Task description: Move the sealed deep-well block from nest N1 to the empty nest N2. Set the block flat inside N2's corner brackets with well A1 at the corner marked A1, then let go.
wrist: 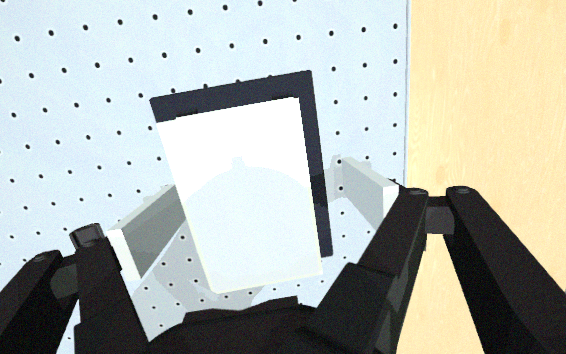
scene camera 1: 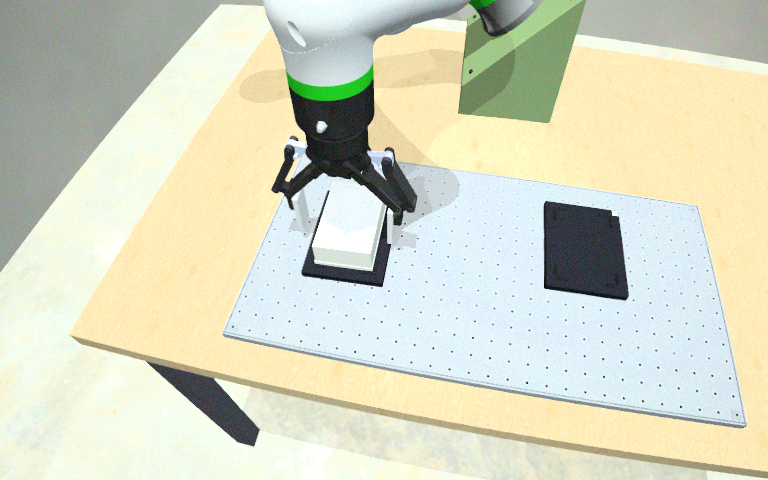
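Observation:
The sealed deep-well block, white with a flat top, sits in the black nest N1 at the left of the perforated plate. My gripper is open and points down over the block. Its two pale finger pads stand on either side of the block's long sides, apart from it. In the wrist view the block looks turned a little relative to the pads. The black nest N2 lies at the right, with low corner brackets and a white mark at its back right corner. Well A1 cannot be made out.
Both nests stand on the pale blue perforated plate, on a wooden table. A green upright panel stands at the back of the table, beside part of the arm.

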